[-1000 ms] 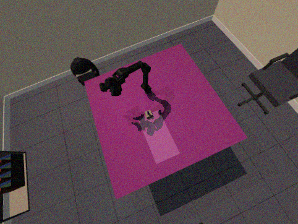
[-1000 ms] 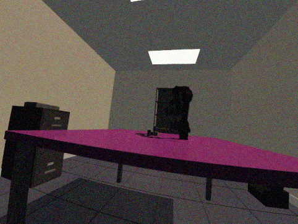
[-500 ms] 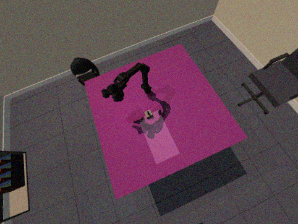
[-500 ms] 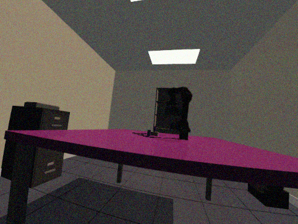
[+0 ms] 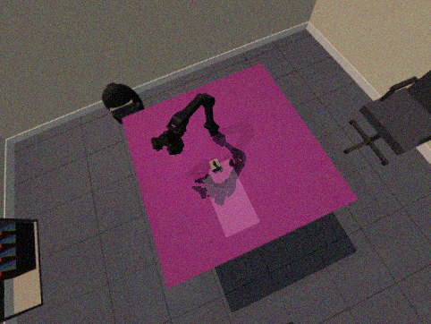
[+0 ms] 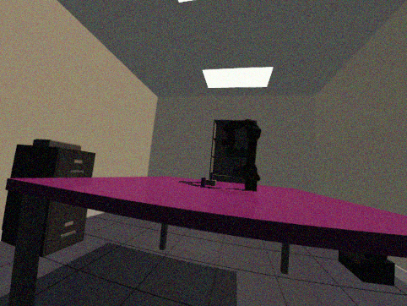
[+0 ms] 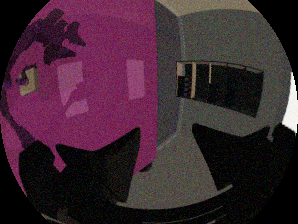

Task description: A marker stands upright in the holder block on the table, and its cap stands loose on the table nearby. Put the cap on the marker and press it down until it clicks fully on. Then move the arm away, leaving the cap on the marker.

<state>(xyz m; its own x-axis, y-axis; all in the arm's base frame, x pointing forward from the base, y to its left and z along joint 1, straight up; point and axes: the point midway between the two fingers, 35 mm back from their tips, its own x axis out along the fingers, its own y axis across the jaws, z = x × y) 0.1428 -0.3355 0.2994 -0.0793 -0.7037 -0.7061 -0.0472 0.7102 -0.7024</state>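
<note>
Right now my gripper tip is 260 mm to the right of the holder block, 260 mm above it and 120 mm short of it.
</note>
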